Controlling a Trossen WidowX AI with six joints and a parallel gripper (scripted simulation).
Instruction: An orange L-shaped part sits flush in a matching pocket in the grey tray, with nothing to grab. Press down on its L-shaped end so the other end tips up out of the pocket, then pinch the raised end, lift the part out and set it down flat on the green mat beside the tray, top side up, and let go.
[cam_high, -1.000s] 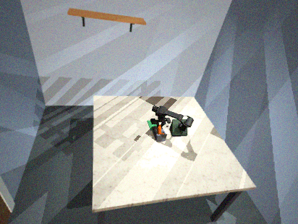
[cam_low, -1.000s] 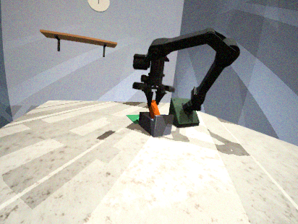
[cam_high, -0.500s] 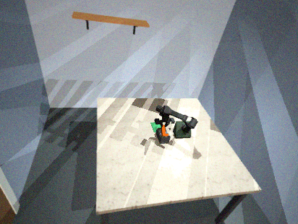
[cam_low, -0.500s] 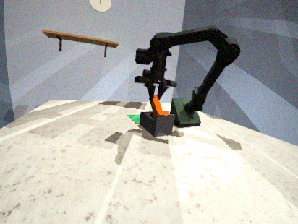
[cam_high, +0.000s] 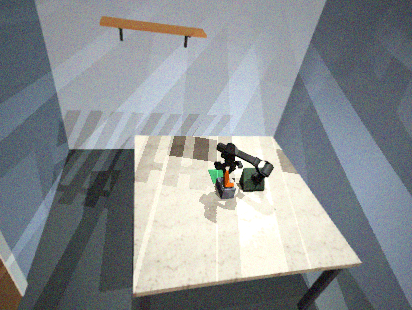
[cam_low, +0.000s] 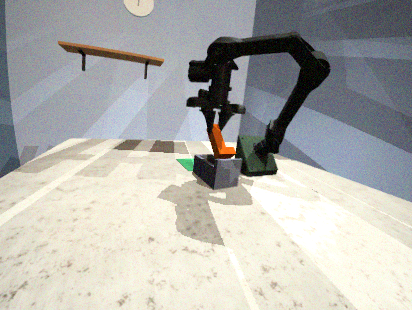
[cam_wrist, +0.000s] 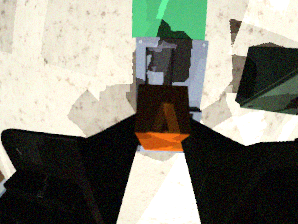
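Now: the green mat 170 mm below my gripper tip and 150 mm to the right of it. Also, from my gripper tip: orange L-shaped part (30 mm to the left, 30 mm below, 20 mm behind).
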